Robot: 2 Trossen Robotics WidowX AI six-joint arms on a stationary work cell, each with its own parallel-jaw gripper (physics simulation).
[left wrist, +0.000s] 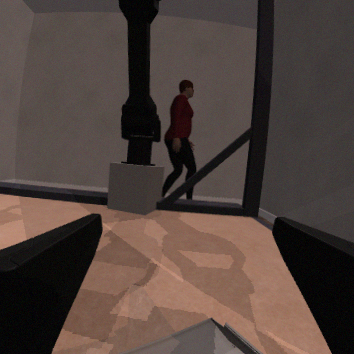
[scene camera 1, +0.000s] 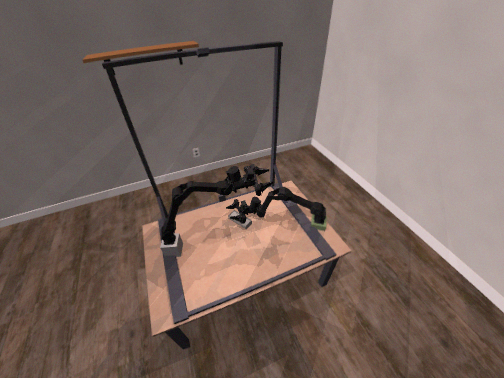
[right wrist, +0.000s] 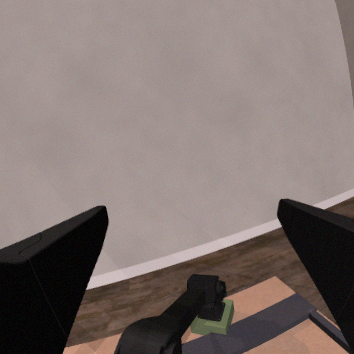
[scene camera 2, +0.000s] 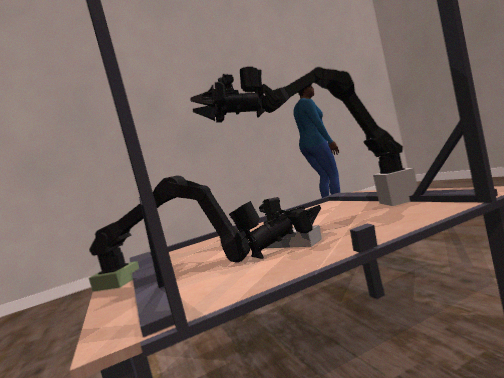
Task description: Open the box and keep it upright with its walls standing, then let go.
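Pixels of known places: left gripper, fingertip midpoint: (left wrist: 189, 224) (scene camera 1: 227, 212) (scene camera 2: 312, 207); right gripper, fingertip midpoint: (scene camera 1: 271, 176) (right wrist: 193, 210) (scene camera 2: 191, 105); left arm's base, origin of the base link: (scene camera 1: 319, 220) (right wrist: 211, 310) (scene camera 2: 113, 269); right arm's base, origin of the base link: (left wrist: 138, 164) (scene camera 1: 169, 240) (scene camera 2: 392, 171).
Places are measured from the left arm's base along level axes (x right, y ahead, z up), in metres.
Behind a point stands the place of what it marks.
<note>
A small, low grey box (scene camera 1: 245, 223) {x -0.151, y 0.483, z -0.008 m} (scene camera 2: 314, 237) {x -0.080, y 0.606, z -0.026 m} (left wrist: 200, 341) {x -0.118, y 0.602, z -0.005 m} lies on the table, partly hidden by the left gripper in both scene views. In the left wrist view a corner with a pale face and a thin darker edge shows at the bottom; whether its lid is shut is unclear. My left gripper (scene camera 1: 231, 213) {x -0.137, y 0.610, z 0.049 m} (scene camera 2: 315, 216) {x -0.137, y 0.610, z 0.049 m} (left wrist: 189, 224) {x -0.137, y 0.610, z 0.049 m} is open and empty, low over the box. My right gripper (scene camera 1: 270, 178) {x -0.141, y 0.321, z 0.430 m} (scene camera 2: 193, 105) {x -0.141, y 0.321, z 0.430 m} (right wrist: 193, 210) {x -0.141, y 0.321, z 0.430 m} is open and empty, high above the table and well away from the box, facing the wall.
The right arm stands on a grey block (scene camera 1: 171, 247) {x -0.498, y 0.834, z 0.061 m} (scene camera 2: 395, 188) {x -0.401, y 0.861, z 0.013 m} (left wrist: 134, 188) {x -0.421, y 0.829, z 0.012 m}, the left arm on a green block (scene camera 1: 318, 224) {x -0.041, y 0.002, z 0.001 m} (scene camera 2: 115, 278) {x 0.050, y 0.043, z -0.015 m} (right wrist: 212, 327) {x -0.016, y 0.050, z -0.006 m}. Dark frame posts (scene camera 1: 276, 110) {x 0.293, y 0.388, z 0.614 m} (scene camera 2: 122, 107) {x 0.327, y 0.409, z 0.351 m} (left wrist: 262, 90) {x -0.224, y 1.052, z 0.286 m} rise from the table edges. A person in blue (scene camera 2: 312, 127) stands beyond the table.
</note>
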